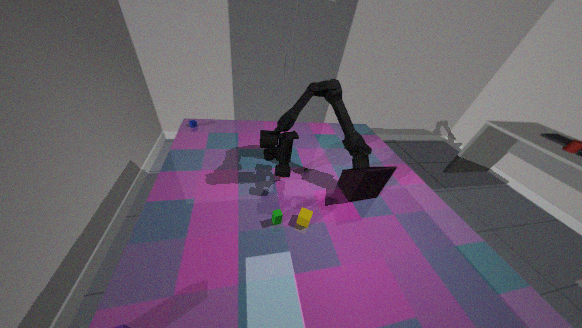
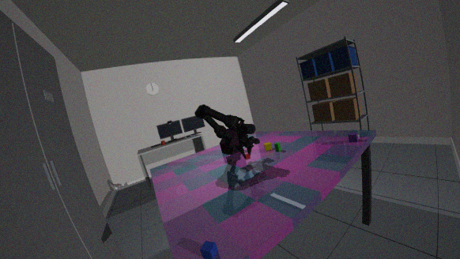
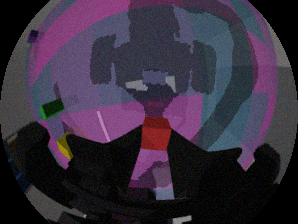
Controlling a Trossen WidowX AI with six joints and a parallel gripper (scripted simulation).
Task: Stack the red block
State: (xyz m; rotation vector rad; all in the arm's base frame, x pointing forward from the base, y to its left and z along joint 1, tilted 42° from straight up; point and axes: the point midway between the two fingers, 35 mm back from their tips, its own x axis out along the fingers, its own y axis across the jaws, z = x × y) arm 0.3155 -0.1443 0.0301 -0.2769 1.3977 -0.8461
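The yellow block is 20 mm behind my gripper tip, 240 mm to the left of it and 10 mm below it. Also, from my gripper tip: red block: 10 mm above; blue block: 380 mm ahead, 530 mm to the right, 20 mm below.
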